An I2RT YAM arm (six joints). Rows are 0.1 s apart.
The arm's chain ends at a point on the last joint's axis. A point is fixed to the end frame.
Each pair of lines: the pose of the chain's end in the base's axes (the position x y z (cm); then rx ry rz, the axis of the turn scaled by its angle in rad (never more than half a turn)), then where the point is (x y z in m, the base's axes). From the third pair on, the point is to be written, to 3 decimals.
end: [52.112 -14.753 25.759 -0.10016 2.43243 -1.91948]
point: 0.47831 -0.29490 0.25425
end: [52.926 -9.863 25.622 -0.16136 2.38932 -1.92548]
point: 0.49368 -0.24795 0.25601
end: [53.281 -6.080 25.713 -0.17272 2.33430 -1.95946]
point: 0.500 -0.211 0.262
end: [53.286 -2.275 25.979 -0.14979 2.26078 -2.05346]
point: 0.498 -0.171 0.276
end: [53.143 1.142 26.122 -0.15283 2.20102 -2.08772]
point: 0.498 -0.137 0.283
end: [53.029 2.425 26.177 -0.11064 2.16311 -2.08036]
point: 0.497 -0.124 0.284
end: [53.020 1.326 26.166 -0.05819 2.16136 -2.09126]
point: 0.492 -0.134 0.284
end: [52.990 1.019 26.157 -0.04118 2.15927 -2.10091]
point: 0.490 -0.136 0.284
